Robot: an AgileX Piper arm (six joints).
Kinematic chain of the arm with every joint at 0, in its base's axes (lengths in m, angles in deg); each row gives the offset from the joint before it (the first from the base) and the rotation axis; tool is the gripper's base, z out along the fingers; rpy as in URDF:
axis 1: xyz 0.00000 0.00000 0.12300 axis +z
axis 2: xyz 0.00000 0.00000 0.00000 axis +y
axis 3: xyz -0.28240 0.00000 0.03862 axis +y
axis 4: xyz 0.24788 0.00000 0.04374 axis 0.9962 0 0.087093
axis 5: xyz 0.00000 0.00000 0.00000 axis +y
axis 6: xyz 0.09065 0.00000 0.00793 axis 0.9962 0 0.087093
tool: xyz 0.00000 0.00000 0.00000 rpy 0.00 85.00 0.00
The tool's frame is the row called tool.
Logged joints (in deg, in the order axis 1, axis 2, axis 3, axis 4, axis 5, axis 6), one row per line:
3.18, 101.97, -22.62, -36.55, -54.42, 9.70
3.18, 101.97, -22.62, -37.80, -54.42, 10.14
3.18, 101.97, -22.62, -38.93, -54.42, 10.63
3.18, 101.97, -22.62, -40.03, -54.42, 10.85
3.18, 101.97, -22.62, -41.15, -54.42, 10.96
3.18, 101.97, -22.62, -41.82, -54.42, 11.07
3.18, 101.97, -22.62, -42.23, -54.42, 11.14
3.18, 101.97, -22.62, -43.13, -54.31, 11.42
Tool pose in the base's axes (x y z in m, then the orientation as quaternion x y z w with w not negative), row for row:
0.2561, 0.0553, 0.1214, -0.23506, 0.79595, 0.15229, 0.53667
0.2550, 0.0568, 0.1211, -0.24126, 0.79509, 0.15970, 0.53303
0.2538, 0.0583, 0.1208, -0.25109, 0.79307, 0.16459, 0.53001
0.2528, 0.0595, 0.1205, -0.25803, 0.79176, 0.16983, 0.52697
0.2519, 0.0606, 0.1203, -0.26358, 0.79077, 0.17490, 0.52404
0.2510, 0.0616, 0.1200, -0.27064, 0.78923, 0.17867, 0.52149
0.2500, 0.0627, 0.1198, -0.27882, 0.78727, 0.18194, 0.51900
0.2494, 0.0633, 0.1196, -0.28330, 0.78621, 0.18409, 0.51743
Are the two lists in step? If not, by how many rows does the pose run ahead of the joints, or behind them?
The pose runs 2 rows behind the joints: the pose in row i belongs to the joints in row i - 2.
